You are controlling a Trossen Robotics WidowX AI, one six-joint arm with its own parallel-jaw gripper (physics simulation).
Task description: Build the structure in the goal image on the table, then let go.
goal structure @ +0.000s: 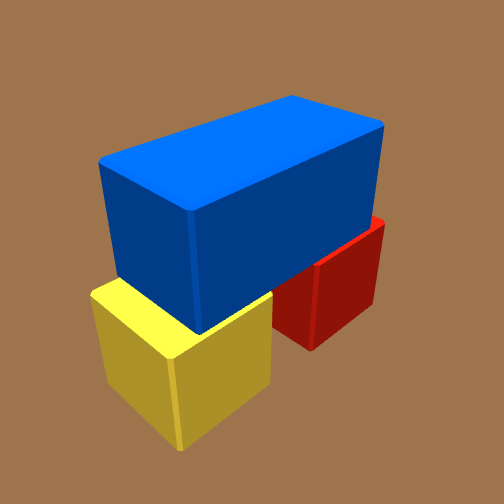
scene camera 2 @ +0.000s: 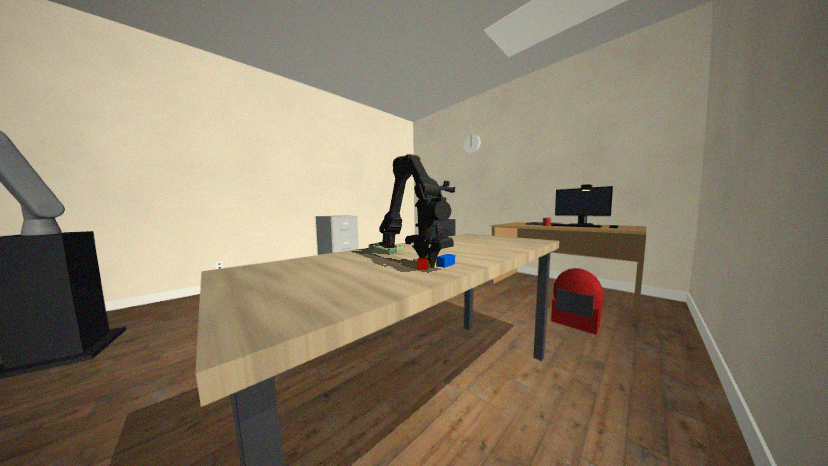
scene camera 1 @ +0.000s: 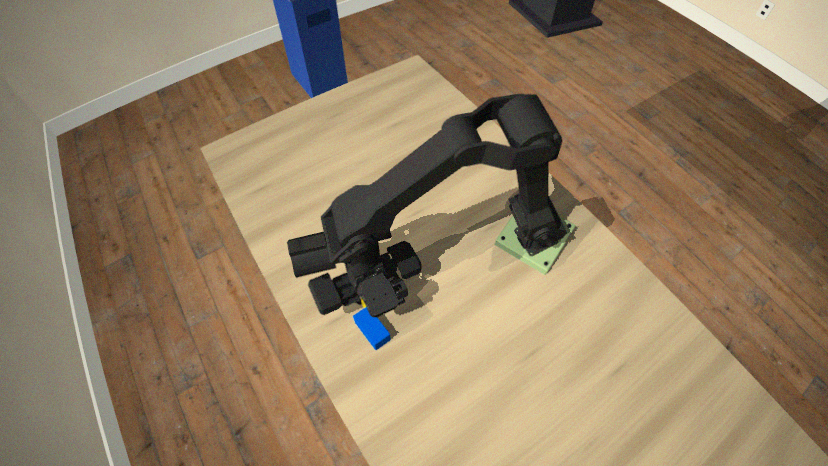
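Where they show: gripper, fingertip midpoint: (scene camera 2: 428,266); arm's base, link origin: (scene camera 2: 387,245) (scene camera 1: 535,236).
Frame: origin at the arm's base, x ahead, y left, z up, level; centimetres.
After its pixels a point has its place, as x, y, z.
A blue block (scene camera 1: 371,328) {36.2, 4.5, 0.6} (scene camera 2: 446,260) {38.1, 2.1, -0.5} lies on the table beside my gripper. A red block (scene camera 2: 422,263) {36.2, -6.4, -0.6} is close against the fingers in scene camera 2; my gripper hides it in scene camera 1. A sliver of a yellow block (scene camera 1: 363,302) {35.7, -0.8, 0.0} (scene camera 2: 435,265) {35.5, -0.5, -2.3} shows between the gripper and the blue block. My gripper (scene camera 2: 428,261) {34.2, -2.3, -2.6} is down at table level, its fingers partly closed and apparently shut on the yellow block. The fingers and red block hide most of the yellow block, and the contact is hard to see.
The arm's green base plate (scene camera 1: 545,266) {1.6, 6.2, -0.7} (scene camera 2: 385,249) {5.5, -4.1, -0.6} is fixed near the table's far long edge. The blocks are near the opposite long edge of the wooden table (scene camera 1: 521,376) {16.0, 21.9, -2.7} (scene camera 2: 278,306) {41.9, -46.4, -2.7}. A blue cabinet (scene camera 1: 315,46) stands on the floor beyond the table end.
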